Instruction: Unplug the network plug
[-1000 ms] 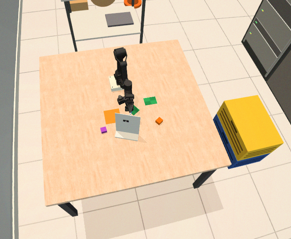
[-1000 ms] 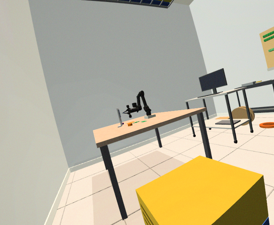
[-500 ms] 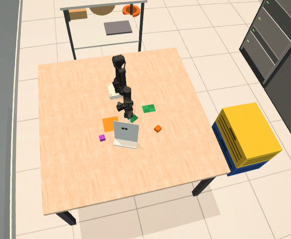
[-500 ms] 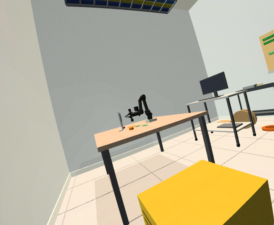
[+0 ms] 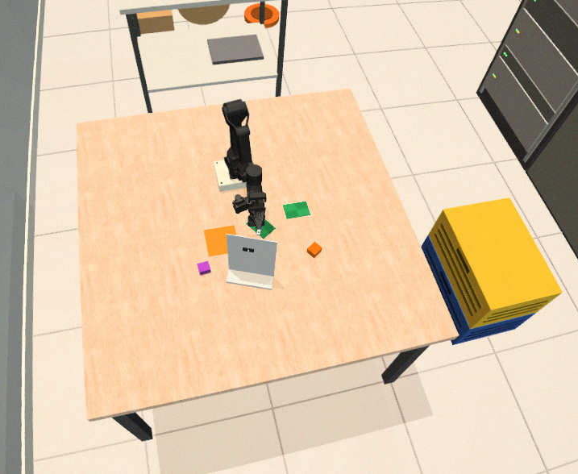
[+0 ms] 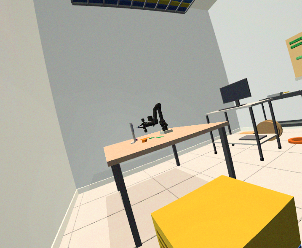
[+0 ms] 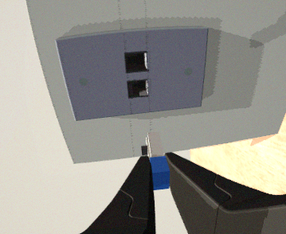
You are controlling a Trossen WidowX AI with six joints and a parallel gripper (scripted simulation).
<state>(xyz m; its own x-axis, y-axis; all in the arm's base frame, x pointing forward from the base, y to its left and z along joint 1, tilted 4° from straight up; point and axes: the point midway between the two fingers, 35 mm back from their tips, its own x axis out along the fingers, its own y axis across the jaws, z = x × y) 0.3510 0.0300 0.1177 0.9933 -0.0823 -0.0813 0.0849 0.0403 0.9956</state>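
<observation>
Right now the orange square is 18 cm below my gripper tip, 13 cm to the right of it and 9 cm behind it. Also, from my gripper tip: network plug: right at my gripper tip; grey upright panel: 8 cm ahead, 7 cm below, 5 cm to the right.
</observation>
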